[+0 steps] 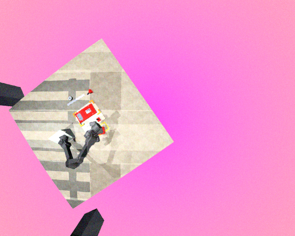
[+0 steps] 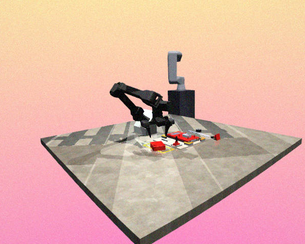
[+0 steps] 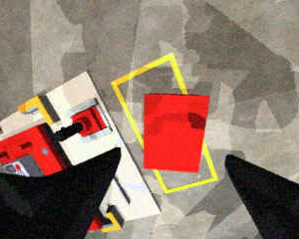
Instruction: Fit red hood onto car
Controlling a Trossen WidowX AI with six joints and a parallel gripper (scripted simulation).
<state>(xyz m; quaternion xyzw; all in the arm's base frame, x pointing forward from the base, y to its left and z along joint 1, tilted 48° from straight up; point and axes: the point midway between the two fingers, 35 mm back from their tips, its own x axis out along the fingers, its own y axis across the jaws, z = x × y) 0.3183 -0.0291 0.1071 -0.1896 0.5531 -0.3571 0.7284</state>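
Right now the red hood is 5 cm below my gripper tip. Also, from my gripper tip: white bar: 39 cm to the left, 8 cm behind, 7 cm below; grey engine block: 23 cm to the left, 4 cm below, 1 cm behind; black-and-white wheel: 43 cm to the left, 12 cm behind, 6 cm below.
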